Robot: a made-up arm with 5 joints.
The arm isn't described. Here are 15 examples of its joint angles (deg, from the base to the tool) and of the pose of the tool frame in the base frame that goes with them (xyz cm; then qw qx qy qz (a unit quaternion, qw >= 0)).
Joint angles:
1: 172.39 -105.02 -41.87 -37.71 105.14
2: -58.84 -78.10 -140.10 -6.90 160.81
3: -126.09 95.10 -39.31 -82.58 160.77
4: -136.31 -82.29 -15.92 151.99 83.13
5: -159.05 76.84 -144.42 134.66 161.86
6: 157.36 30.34 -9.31 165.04 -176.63
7: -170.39 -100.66 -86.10 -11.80 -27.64
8: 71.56 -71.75 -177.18 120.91 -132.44
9: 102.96 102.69 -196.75 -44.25 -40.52
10: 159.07 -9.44 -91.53 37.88 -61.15
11: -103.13 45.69 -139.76 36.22 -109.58
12: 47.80 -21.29 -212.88 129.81 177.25
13: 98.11 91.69 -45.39 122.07 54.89
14: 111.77 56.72 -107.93 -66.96 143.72
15: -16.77 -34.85 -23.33 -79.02 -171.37
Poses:
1: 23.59 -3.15 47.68 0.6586 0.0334 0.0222 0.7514
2: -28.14 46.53 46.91 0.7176 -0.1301 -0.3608 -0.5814
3: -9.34 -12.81 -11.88 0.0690 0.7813 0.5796 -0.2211
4: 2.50 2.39 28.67 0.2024 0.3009 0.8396 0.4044
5: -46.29 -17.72 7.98 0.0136 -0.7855 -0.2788 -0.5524
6: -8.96 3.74 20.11 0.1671 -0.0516 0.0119 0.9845
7: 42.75 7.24 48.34 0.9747 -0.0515 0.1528 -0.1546
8: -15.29 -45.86 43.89 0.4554 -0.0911 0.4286 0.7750
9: -11.48 49.91 23.85 0.4844 -0.1115 -0.3379 -0.7992
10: -31.03 11.87 58.38 0.3946 0.2930 -0.8003 -0.3435
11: -12.88 -55.21 42.39 0.4641 0.8739 0.0492 -0.1362
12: -16.41 -18.10 62.68 0.7297 -0.2618 0.5545 0.3026
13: -0.80 5.61 -4.00 0.9674 0.0942 0.0373 -0.2322
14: -19.52 48.89 25.18 0.6784 -0.4939 0.1414 0.5252
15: 14.00 -4.22 43.33 0.9287 0.0802 0.3559 -0.0661
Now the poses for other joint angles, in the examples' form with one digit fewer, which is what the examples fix.
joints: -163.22 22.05 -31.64 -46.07 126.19
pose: -31.9 -9.6 17.6 0.148 -0.722 -0.511 0.443
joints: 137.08 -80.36 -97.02 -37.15 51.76
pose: 28.2 -26.2 56.9 0.952 0.218 0.201 0.074
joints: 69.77 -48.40 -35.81 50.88 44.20
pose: 6.1 16.5 40.8 0.240 -0.934 -0.212 -0.156
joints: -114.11 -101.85 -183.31 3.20 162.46
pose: 23.0 51.4 -0.9 0.258 -0.580 -0.517 -0.574
